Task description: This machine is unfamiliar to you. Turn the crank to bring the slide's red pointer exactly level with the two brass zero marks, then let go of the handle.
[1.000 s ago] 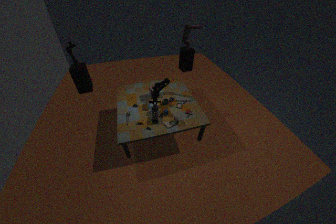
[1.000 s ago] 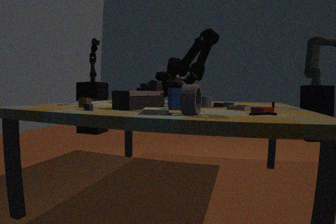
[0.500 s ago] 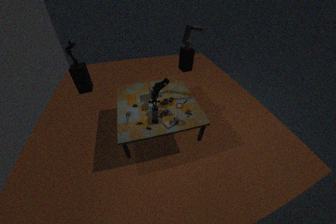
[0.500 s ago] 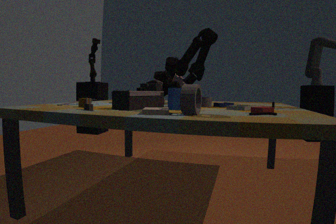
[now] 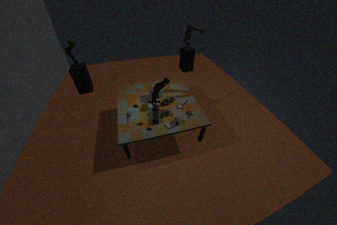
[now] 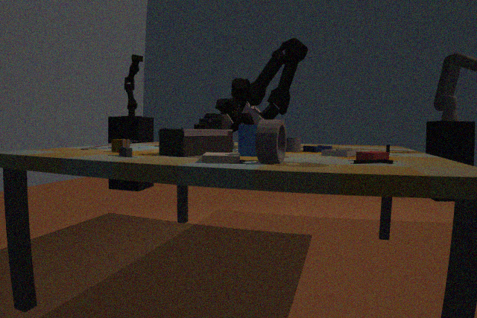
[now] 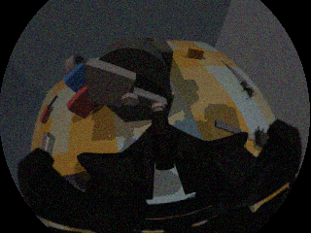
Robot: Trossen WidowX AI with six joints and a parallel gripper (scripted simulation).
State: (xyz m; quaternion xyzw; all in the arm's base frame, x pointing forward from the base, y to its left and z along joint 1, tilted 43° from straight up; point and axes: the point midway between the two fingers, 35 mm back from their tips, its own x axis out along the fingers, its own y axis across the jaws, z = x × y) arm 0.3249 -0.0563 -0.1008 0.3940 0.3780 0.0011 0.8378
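My gripper tip is 13 cm short of the red pointer, 2 cm to the left of it and 4 cm below it. Also, from my gripper tip: blue block 18 cm ahead, 14 cm to the left; yellow block 21 cm ahead, 27 cm to the right, 3 cm below; dark crank handle 2 cm behind, 1 cm to the left, 3 cm above.
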